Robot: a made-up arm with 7 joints. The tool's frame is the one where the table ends. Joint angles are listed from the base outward.
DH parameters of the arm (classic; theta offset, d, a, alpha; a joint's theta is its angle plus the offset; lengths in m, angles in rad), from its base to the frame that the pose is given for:
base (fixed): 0 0 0 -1.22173
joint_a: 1.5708 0 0 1.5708
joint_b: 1.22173 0 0 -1.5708
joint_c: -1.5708 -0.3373 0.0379 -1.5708
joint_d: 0 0 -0.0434 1.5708
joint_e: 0 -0.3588 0 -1.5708
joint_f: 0 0 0 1.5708
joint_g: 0 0 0 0
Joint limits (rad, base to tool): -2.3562..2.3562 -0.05..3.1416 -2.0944..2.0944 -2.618..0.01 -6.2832..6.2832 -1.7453..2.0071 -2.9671..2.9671
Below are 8 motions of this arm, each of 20 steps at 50 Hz.
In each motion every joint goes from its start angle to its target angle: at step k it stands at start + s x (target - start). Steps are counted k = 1, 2, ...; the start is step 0. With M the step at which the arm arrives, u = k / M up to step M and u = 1 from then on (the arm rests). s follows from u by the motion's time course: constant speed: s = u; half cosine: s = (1 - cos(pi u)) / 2; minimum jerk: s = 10 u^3 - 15 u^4 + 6 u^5.
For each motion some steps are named. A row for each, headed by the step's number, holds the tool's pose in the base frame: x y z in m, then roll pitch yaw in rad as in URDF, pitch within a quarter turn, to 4 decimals.
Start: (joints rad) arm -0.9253 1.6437 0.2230 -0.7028 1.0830 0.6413 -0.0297
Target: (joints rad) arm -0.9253 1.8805 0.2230 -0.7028 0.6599 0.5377 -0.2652
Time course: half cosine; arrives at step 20
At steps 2, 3, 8, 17, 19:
2: 0.2349 0.5536 0.3207 -2.1948 -1.2800 2.8677
3: 0.2314 0.5534 0.3235 -2.2469 -1.2912 2.9339
8: 0.1964 0.5505 0.3505 -2.9310 -1.3352 -2.5255
17: 0.1238 0.5354 0.4032 2.5316 -1.1074 -1.3962
19: 0.1179 0.5336 0.4072 2.5095 -1.0827 -1.3476

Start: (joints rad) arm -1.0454 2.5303 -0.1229 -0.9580 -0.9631 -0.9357 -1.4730
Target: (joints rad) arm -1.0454 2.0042 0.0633 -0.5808 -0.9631 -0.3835 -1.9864
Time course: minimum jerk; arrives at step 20
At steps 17, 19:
17: 0.0349 0.5429 0.4238 -2.4738 0.4452 1.7647
19: 0.0401 0.5475 0.4184 -2.4797 0.4566 1.7711

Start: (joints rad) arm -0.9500 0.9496 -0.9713 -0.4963 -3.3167 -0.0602 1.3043
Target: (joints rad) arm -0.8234 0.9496 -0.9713 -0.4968 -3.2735 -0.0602 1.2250
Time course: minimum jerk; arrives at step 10
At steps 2, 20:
2: 0.5705 0.3495 -0.1872 -0.9625 1.1107 2.4828
20: 0.5314 0.3718 -0.2490 -0.8671 0.9899 2.5961

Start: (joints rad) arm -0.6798 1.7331 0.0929 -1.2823 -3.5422 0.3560 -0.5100
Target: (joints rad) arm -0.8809 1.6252 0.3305 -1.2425 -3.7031 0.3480 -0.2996
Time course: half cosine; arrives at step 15
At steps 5, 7, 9, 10, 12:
5: 0.3032 0.3851 0.3602 -2.6586 -0.7874 2.1766
7: 0.2880 0.3857 0.3741 -2.7022 -0.7170 2.1740
9: 0.2714 0.3874 0.3869 -2.7444 -0.6434 2.1651
10: 0.2635 0.3885 0.3923 -2.7631 -0.6095 2.1591
12: 0.2505 0.3907 0.4001 -2.7926 -0.5549 2.1469

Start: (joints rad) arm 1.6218 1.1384 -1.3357 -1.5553 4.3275 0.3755 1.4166
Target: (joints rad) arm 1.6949 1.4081 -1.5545 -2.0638 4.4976 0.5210 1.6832
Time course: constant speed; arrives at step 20
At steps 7, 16, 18, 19, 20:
7: -0.5122 0.0073 -0.0227 -0.7800 -0.0877 -0.8445
16: -0.4542 -0.0124 0.0238 -0.8014 0.0659 -0.5955
18: -0.4397 -0.0162 0.0334 -0.8012 0.1071 -0.5410
19: -0.4323 -0.0180 0.0381 -0.8002 0.1286 -0.5137
20: -0.4247 -0.0198 0.0426 -0.7985 0.1506 -0.4864

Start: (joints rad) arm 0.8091 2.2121 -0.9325 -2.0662 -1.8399 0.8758 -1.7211
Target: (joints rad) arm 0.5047 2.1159 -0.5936 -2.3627 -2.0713 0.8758 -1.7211
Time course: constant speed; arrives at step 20
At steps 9, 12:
9: 0.0714 0.3119 -0.2206 -0.9426 -0.0506 0.9046
12: 0.0976 0.2892 -0.2189 -1.0456 -0.0584 0.8388

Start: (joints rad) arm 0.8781 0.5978 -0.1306 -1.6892 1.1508 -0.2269 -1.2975
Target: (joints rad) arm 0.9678 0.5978 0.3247 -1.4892 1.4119 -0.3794 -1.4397
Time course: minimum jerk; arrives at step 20
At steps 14, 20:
14: -0.0739 0.3592 -0.4236 1.1641 -0.4215 -0.5386
20: -0.0911 0.3844 -0.4068 1.2370 -0.3974 -0.4824

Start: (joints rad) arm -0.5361 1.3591 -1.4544 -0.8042 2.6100 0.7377 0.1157
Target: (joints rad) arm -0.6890 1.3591 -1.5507 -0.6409 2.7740 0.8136 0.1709
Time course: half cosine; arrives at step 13
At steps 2, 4, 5, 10, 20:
2: 0.3107 0.5182 -0.2971 -0.2792 -0.0245 1.0784
4: 0.3162 0.5237 -0.2871 -0.2953 -0.0309 1.1058
5: 0.3198 0.5273 -0.2802 -0.3068 -0.0350 1.1241
10: 0.3370 0.5446 -0.2423 -0.3753 -0.0532 1.2158
20: 0.3406 0.5483 -0.2332 -0.3930 -0.0565 1.2359

